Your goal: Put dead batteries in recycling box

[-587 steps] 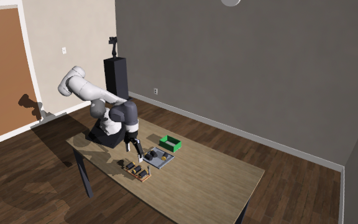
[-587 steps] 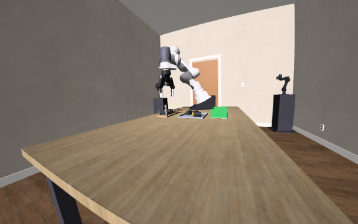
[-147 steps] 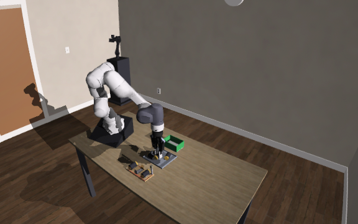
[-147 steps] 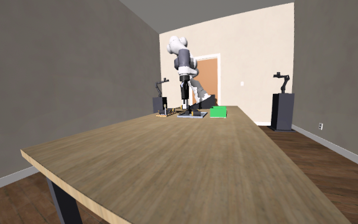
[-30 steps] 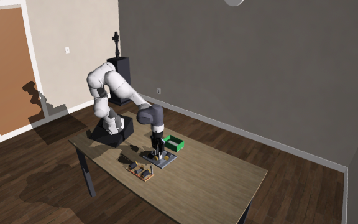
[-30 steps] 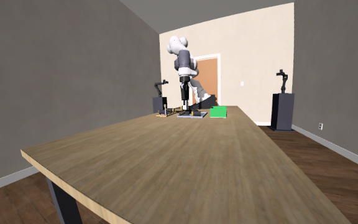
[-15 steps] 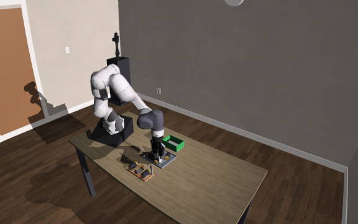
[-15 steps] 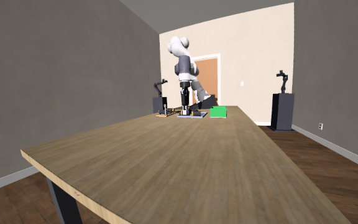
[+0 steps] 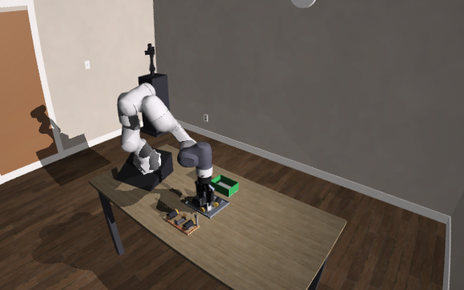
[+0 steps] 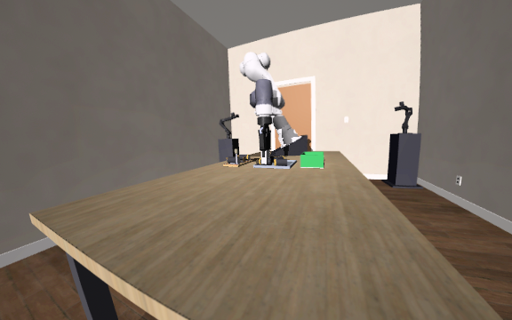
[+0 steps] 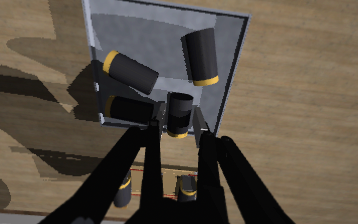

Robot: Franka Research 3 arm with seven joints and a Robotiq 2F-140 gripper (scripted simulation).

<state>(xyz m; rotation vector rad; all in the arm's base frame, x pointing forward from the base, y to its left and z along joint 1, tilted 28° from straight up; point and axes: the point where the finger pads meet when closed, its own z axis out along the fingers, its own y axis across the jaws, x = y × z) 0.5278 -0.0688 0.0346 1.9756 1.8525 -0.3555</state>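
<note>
My gripper is now 5 cm to the right of the grey tray, 4 cm above it and 3 cm past it. From my hand the other things lie so: green recycling box: 23 cm to the left, 3 cm below, 3 cm behind; then bulb: 14 cm to the right, 5 cm ahead, 4 cm above.
</note>
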